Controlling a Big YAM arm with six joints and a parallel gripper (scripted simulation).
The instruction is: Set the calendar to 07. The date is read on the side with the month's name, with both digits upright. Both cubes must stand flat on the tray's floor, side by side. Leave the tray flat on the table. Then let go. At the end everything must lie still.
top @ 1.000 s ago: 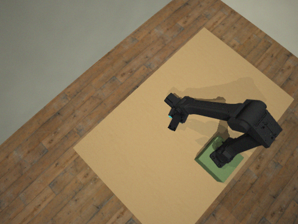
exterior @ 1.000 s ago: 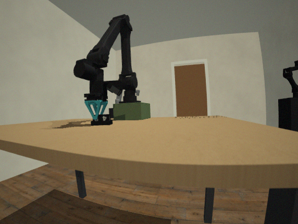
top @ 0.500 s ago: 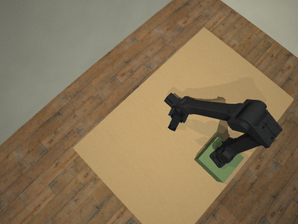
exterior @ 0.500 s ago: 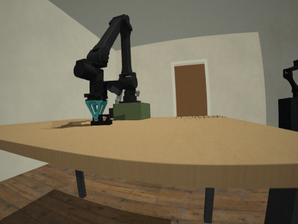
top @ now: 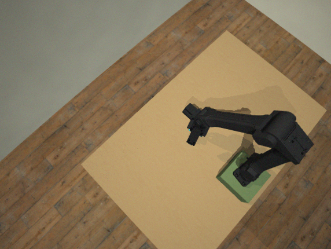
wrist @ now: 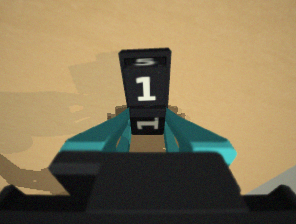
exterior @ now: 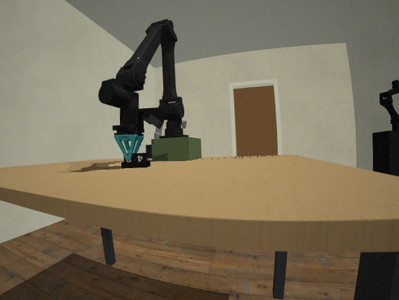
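My gripper is now right at the digit cube. Round my hand: black calendar tray 1 cm behind, 2 cm to the left, 2 cm below.
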